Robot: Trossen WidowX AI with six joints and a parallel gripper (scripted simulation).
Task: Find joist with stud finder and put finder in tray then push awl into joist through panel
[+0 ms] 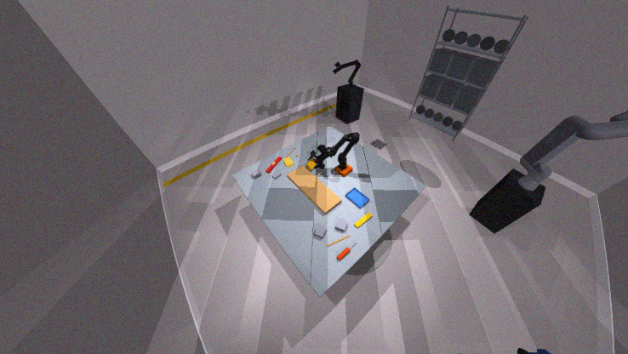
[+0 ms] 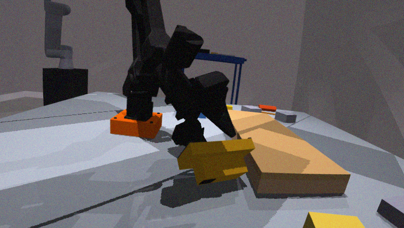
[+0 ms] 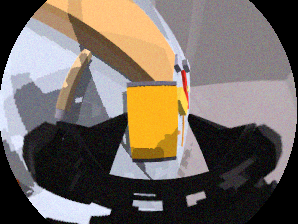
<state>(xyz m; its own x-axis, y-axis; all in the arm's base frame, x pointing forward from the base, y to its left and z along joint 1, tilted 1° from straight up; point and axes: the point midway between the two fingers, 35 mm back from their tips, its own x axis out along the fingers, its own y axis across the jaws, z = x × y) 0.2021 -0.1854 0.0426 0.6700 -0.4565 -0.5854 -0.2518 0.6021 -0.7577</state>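
The yellow stud finder is 3 cm to the right of my gripper tip, 3 cm below it and 1 cm behind it. From my gripper tip the other things lie so: awl (11 cm to the left, 5 cm below, 3 cm behind); then green square light (5 cm to the right, 4 cm below, 2 cm behind); then yellow block (19 cm to the right, 14 cm ahead, 4 cm below).
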